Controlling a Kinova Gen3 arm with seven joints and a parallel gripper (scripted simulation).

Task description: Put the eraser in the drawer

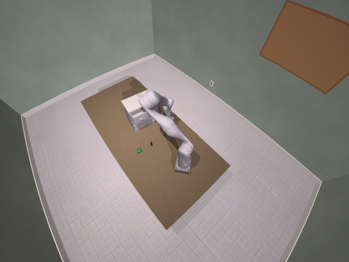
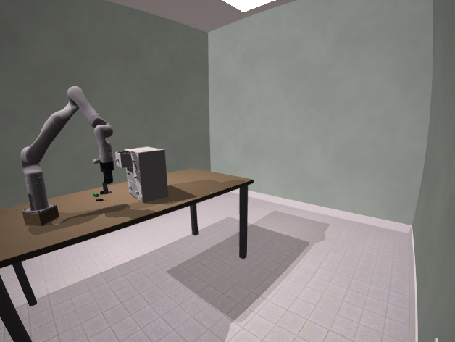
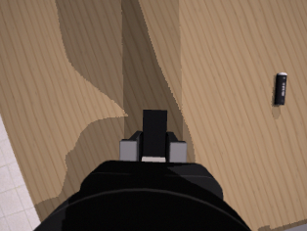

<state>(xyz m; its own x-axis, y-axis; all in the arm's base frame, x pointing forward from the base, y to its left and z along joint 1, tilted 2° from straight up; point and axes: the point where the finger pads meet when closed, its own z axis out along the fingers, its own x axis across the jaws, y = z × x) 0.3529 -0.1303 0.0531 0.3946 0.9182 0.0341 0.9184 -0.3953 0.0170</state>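
My gripper is now 10 mm short of the black stick-shaped object, 210 mm to the right of it and 110 mm above it. The rest, counted from my hand: green eraser: 30 mm ahead, 330 mm to the left, 110 mm below.
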